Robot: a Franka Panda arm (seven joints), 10 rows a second.
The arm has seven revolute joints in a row. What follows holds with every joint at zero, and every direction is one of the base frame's. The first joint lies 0.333 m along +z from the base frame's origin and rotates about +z. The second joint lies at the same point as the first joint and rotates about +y. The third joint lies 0.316 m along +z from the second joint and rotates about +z. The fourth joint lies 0.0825 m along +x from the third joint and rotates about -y. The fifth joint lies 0.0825 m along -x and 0.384 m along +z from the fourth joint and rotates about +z. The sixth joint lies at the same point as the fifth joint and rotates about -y. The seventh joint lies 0.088 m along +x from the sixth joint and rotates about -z. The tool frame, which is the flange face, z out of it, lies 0.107 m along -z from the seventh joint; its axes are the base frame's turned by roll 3.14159, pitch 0 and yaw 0 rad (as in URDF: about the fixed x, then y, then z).
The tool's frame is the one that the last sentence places.
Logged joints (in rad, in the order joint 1, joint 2, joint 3, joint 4, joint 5, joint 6, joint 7), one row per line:
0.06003 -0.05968 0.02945 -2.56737 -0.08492 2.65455 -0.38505
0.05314 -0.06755 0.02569 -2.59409 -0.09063 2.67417 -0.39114
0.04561 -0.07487 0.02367 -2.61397 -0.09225 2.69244 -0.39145
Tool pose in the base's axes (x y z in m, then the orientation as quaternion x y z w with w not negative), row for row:
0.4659 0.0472 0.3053 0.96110 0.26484 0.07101 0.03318
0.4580 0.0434 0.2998 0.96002 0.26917 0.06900 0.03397
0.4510 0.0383 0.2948 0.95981 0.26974 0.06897 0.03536
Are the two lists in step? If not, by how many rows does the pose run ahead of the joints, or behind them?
The pose runs 1 row behind the joints: the pose in row i belongs to the joints in row i - 1.
